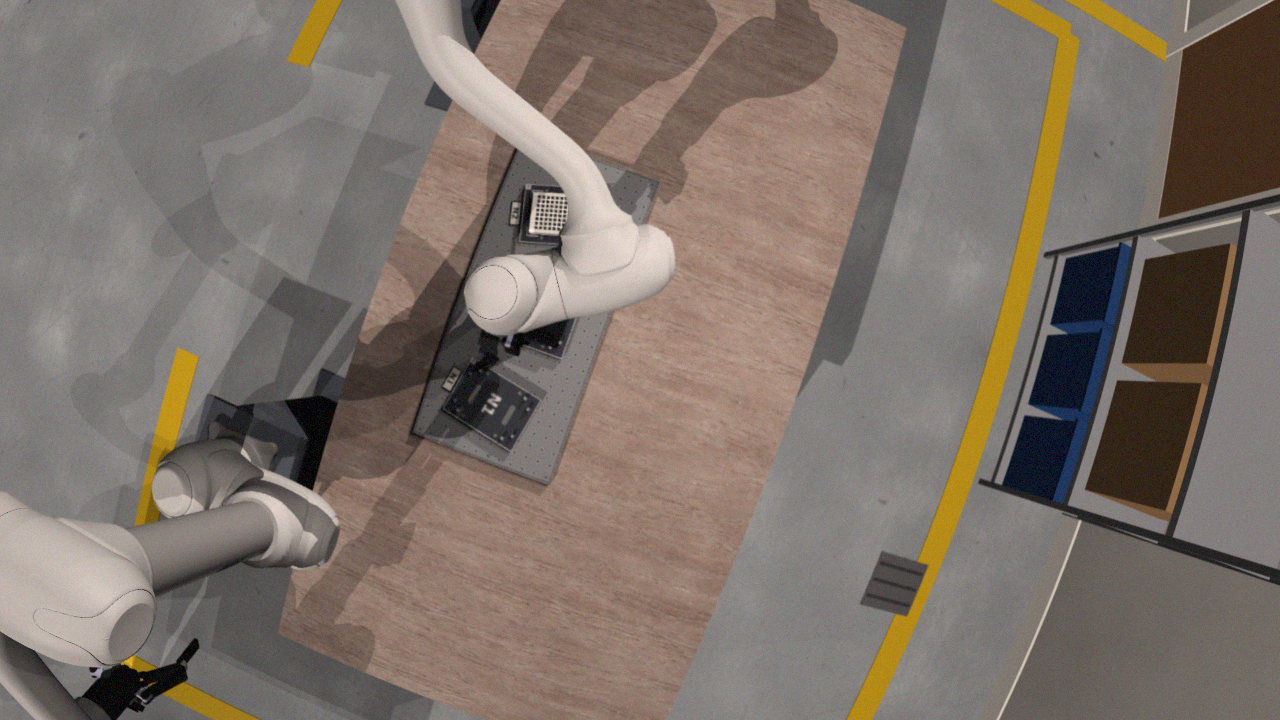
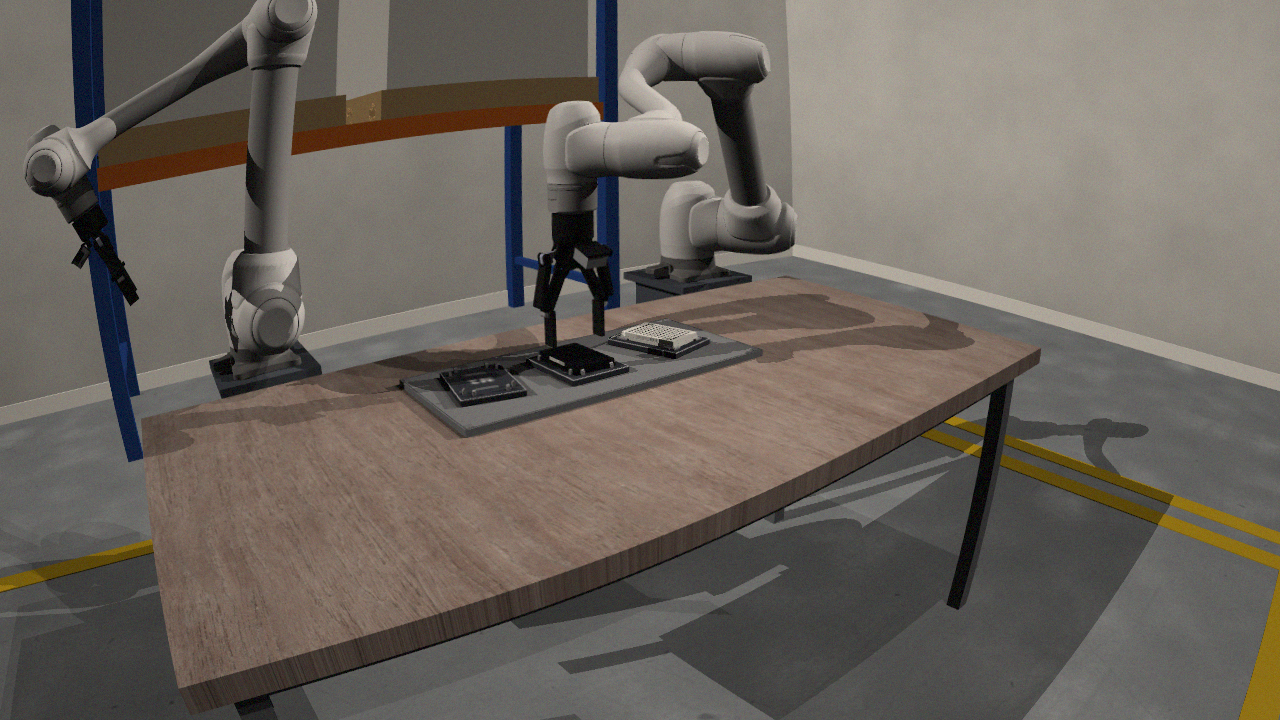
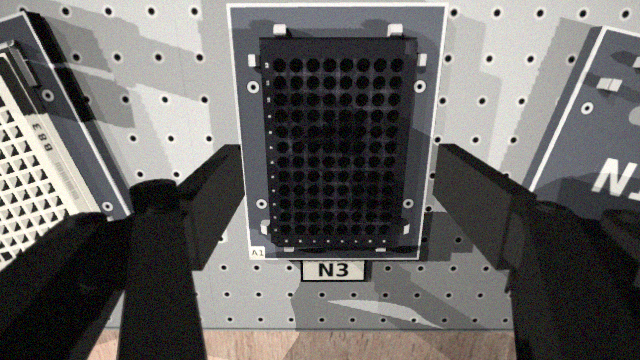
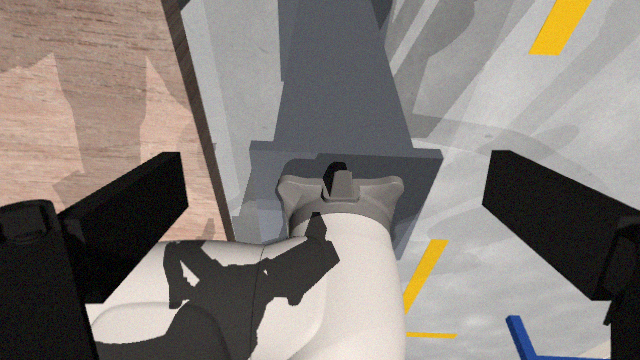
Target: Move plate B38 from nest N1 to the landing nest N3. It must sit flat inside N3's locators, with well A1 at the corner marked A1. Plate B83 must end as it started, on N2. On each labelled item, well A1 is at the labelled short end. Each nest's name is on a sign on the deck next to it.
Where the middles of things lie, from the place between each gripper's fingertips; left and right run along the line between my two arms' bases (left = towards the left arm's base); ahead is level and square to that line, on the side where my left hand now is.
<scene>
Now: the black plate B38 (image 2: 575,356) 60 mm below my left hand (image 2: 575,340). Also, from my left hand: nest N2 (image 1: 528,203): 210 mm to the left, 70 mm below, 20 mm behind; nest N1 (image 1: 520,417): 190 mm to the right, 70 mm below, 20 mm behind; white plate B83 (image 1: 538,220): 210 mm to the left, 60 mm below, 20 mm behind.
Now: the nest N1 67 cm to the left of my right hand (image 1: 167,628), 48 cm ahead of it and 21 cm below it. From my right hand the other things lie so: black plate B38: 86 cm to the left, 50 cm ahead, 20 cm below; then nest N2: 107 cm to the left, 48 cm ahead, 21 cm below; then white plate B83: 107 cm to the left, 48 cm ahead, 20 cm below.
</scene>
